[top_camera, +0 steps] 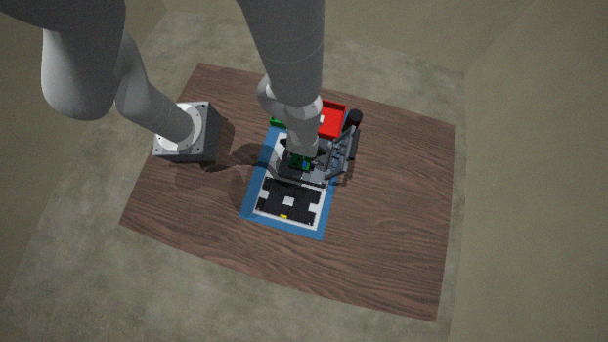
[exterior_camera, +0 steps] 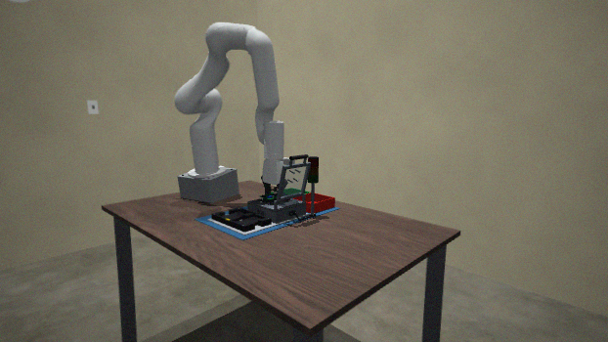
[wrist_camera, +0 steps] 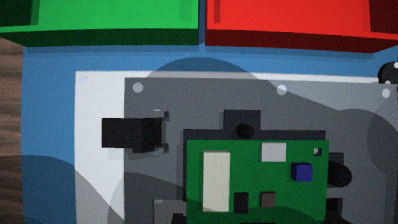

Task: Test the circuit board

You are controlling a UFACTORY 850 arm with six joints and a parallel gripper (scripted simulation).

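Now: the green circuit board right at my hand. Round my hand: red bin (200 mm to the left, 70 mm below, 50 mm ahead); then tester lid (130 mm ahead, 90 mm above); then green bin (200 mm to the left, 100 mm behind, 70 mm below).
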